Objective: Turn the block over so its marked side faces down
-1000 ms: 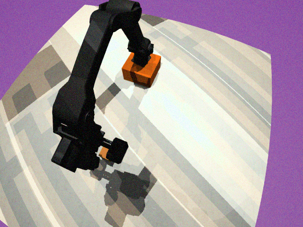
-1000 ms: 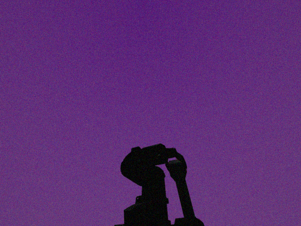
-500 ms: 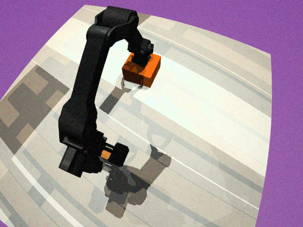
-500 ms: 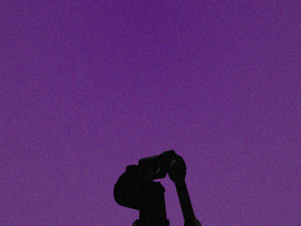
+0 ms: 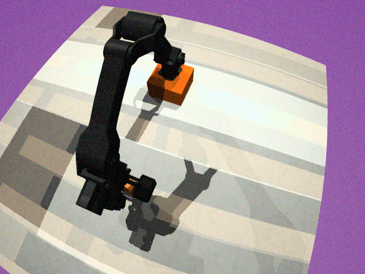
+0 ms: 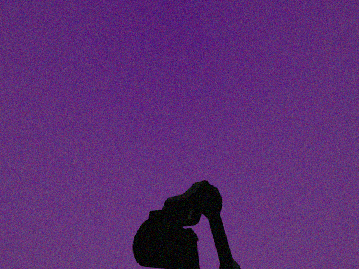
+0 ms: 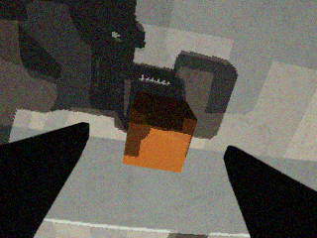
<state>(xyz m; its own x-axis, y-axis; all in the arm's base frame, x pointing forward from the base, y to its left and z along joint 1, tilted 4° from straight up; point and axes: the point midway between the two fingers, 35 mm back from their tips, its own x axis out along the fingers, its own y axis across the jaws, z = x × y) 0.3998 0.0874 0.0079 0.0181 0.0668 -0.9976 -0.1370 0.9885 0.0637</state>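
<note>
The block is 2 cm below my gripper tip and 1 cm behind it.
</note>
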